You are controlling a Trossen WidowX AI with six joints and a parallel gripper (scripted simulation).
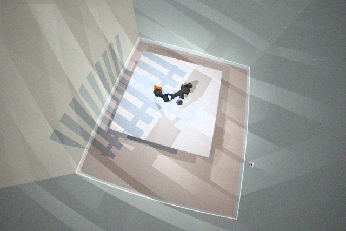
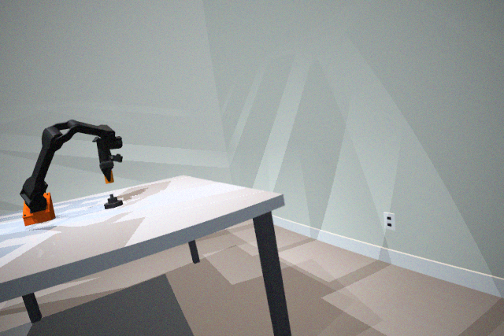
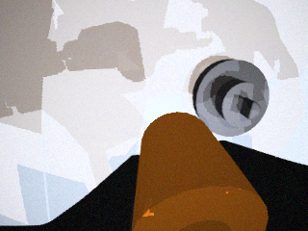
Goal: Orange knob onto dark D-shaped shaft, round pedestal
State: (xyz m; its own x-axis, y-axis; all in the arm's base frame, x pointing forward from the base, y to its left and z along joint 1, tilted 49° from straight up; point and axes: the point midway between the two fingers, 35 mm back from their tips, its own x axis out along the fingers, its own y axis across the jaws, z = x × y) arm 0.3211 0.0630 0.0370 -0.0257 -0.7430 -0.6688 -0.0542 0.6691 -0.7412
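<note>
My gripper tip is now 9 cm above the dark round pedestal and 7 cm to the left of it. Round my gripper tip: orange knob: 2 cm above.
</note>
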